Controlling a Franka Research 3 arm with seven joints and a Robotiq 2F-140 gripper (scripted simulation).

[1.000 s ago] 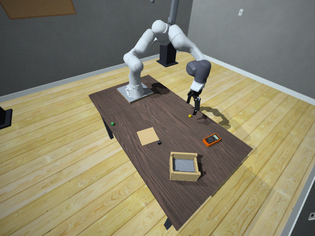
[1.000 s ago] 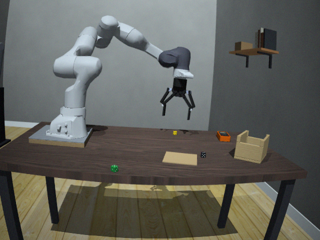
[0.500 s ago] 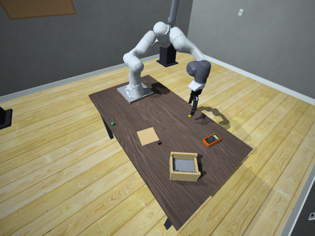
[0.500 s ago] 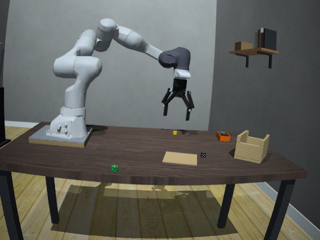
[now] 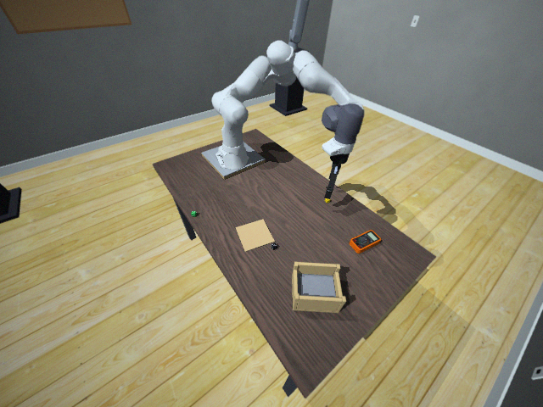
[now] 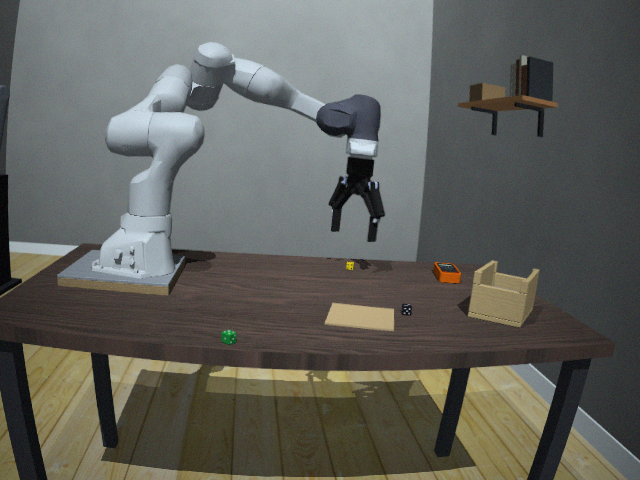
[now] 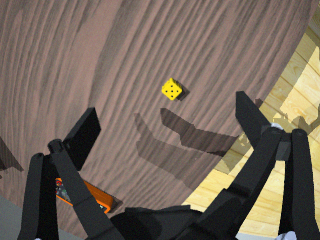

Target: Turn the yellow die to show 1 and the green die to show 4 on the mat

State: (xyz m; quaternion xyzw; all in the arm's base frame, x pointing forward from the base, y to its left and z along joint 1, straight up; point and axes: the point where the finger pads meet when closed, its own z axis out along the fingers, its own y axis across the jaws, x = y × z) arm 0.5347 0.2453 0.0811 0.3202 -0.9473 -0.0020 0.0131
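Now: hand 1 cm to the right of the yellow die and 10 cm above it. Round my hand: orange multimeter 29 cm ahead, 4 cm to the right, 9 cm below; then black die 8 cm ahead, 39 cm to the right, 10 cm below; then tan mat 3 cm behind, 42 cm to the right, 11 cm below.
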